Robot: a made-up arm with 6 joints.
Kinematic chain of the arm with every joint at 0, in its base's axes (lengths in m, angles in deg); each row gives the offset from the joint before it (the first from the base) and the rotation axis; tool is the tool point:
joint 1: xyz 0 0 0.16 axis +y
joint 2: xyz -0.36 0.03 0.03 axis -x
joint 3: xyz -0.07 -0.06 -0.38 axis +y
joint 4: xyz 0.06 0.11 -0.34 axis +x
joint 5: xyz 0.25 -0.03 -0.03 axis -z
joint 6: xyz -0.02 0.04 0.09 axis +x
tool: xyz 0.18 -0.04 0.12
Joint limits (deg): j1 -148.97..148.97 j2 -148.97..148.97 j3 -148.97..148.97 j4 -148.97..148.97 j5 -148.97..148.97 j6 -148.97..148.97
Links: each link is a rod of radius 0.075 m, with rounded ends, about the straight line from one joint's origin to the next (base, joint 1, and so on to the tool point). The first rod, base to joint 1, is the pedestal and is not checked.
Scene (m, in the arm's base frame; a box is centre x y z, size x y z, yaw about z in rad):
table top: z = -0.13
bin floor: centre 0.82 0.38 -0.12 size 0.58 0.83 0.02 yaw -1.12
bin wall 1: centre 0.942 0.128 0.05 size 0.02 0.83 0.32 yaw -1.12
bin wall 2: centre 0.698 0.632 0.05 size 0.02 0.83 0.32 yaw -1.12
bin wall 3: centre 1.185 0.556 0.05 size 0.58 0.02 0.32 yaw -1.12
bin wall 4: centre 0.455 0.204 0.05 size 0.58 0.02 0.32 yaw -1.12
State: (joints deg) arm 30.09 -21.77 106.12 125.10 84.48 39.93
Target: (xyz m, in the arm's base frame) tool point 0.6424 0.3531 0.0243
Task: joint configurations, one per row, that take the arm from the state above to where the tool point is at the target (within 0.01 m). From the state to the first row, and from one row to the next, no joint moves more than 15 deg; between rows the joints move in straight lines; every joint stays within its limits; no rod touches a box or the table.
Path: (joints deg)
1: 35.32 -35.90 97.44 113.10 74.14 31.82
2: 40.54 -50.04 88.76 101.10 63.80 23.70
3: 45.77 -64.17 80.08 89.10 53.46 15.59
4: 50.99 -78.30 71.40 77.10 43.12 7.48
5: 56.22 -92.44 62.71 65.10 32.78 -0.64
6: 61.44 -106.57 54.03 53.10 22.45 -8.75
7: 66.67 -120.70 45.35 41.10 12.11 -16.86
8: 71.89 -134.84 36.67 29.10 1.77 -24.98
9: 77.12 -148.97 27.99 17.10 -8.57 -33.09
10: 87.17 -148.97 26.37 17.07 -6.95 -32.79
11: 97.23 -148.97 24.75 17.03 -5.33 -32.50
12: 107.29 -148.97 23.12 17.00 -3.71 -32.20

